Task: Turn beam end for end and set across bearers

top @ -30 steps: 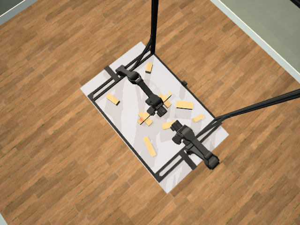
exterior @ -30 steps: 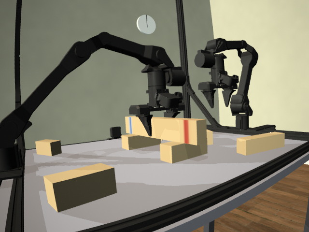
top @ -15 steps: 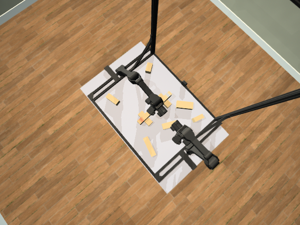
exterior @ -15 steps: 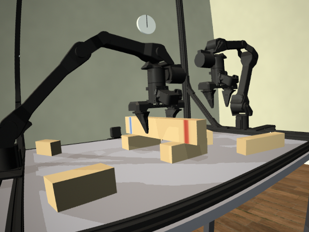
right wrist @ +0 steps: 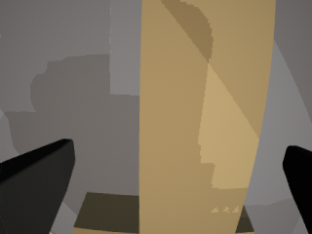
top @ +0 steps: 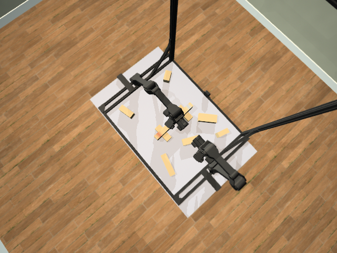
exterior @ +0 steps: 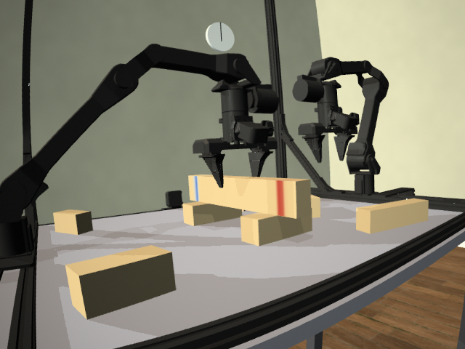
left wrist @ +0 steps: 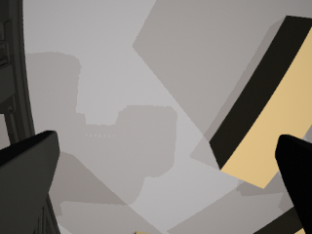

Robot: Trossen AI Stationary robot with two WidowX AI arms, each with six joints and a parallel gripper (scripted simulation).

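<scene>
The long beam is 50 mm below my right hand.
</scene>
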